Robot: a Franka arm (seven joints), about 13 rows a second.
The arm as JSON. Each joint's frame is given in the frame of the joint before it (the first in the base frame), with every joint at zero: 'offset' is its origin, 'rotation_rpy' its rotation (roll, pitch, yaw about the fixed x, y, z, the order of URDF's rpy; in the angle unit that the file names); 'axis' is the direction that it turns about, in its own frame. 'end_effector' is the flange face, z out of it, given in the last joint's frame.
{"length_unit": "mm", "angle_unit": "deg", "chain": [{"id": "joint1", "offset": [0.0, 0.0, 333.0], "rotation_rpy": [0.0, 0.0, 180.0], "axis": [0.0, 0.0, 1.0]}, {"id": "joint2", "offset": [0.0, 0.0, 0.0], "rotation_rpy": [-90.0, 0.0, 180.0], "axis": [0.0, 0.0, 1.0]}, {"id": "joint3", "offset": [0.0, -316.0, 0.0], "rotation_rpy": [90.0, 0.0, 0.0], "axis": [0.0, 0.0, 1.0]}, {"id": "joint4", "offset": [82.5, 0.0, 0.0], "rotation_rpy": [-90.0, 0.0, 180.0], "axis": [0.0, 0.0, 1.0]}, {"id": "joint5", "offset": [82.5, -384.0, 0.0], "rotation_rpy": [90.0, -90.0, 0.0], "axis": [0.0, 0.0, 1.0]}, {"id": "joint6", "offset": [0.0, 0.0, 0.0], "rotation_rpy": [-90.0, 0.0, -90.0], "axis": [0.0, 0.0, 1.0]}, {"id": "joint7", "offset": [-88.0, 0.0, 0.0], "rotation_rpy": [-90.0, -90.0, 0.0], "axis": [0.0, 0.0, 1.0]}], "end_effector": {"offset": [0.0, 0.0, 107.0], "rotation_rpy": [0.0, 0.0, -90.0]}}
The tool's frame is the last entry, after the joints.
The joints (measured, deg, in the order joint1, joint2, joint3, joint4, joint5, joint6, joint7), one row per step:
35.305, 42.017, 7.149, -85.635, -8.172, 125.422, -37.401
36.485, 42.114, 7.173, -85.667, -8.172, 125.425, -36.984
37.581, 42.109, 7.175, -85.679, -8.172, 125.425, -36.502
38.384, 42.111, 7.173, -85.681, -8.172, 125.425, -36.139
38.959, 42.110, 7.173, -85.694, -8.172, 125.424, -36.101
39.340, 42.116, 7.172, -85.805, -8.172, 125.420, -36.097
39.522, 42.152, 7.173, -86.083, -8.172, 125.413, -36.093
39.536, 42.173, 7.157, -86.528, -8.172, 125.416, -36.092
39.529, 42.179, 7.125, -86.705, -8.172, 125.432, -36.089
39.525, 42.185, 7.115, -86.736, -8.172, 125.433, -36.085
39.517, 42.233, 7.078, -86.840, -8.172, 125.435, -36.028
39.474, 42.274, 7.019, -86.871, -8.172, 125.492, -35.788
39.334, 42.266, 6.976, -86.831, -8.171, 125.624, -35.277
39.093, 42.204, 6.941, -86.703, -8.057, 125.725, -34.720
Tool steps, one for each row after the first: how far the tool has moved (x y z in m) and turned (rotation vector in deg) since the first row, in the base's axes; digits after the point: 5 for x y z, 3 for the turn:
-0.01013, 0.01099, -0.00142, -0.064, 0.091, 0.784
-0.01939, 0.02099, -0.00145, -0.069, 0.075, 1.401
-0.02626, 0.02819, -0.00149, -0.074, 0.060, 1.840
-0.03129, 0.03326, -0.00158, -0.083, 0.067, 2.378
-0.03506, 0.03627, -0.00250, -0.166, 0.154, 2.764
-0.03781, 0.03699, -0.00507, -0.384, 0.389, 2.965
-0.03961, 0.03562, -0.00871, -0.708, 0.719, 3.004
-0.04001, 0.03479, -0.01012, -0.837, 0.828, 2.985
-0.04003, 0.03458, -0.01044, -0.867, 0.850, 2.972
-0.04018, 0.03386, -0.01183, -0.986, 0.944, 2.889
-0.03949, 0.03299, -0.01254, -1.022, 0.924, 2.566
-0.03763, 0.03178, -0.01198, -0.916, 0.759, 1.884
-0.03461, 0.03007, -0.01014, -0.673, 0.576, 0.982

